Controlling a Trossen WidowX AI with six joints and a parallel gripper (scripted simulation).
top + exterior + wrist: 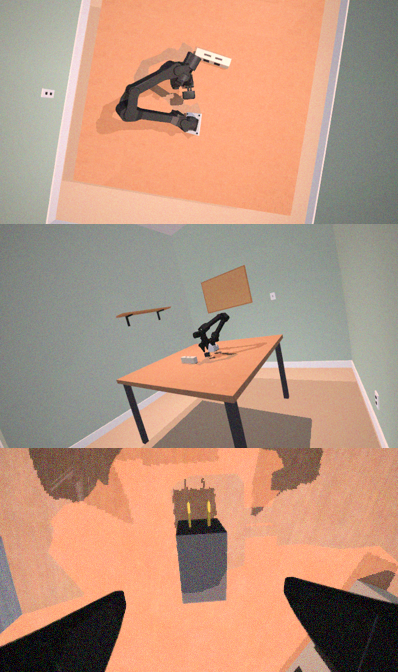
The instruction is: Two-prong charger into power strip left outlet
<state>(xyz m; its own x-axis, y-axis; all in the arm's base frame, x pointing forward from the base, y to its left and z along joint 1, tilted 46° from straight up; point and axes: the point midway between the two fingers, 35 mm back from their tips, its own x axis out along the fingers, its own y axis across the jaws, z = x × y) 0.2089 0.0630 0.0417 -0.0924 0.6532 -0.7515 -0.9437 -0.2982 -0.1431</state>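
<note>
The black two-prong charger lies 10 mm behind my gripper tip, 20 mm to the left of it and 40 mm below it.
</note>
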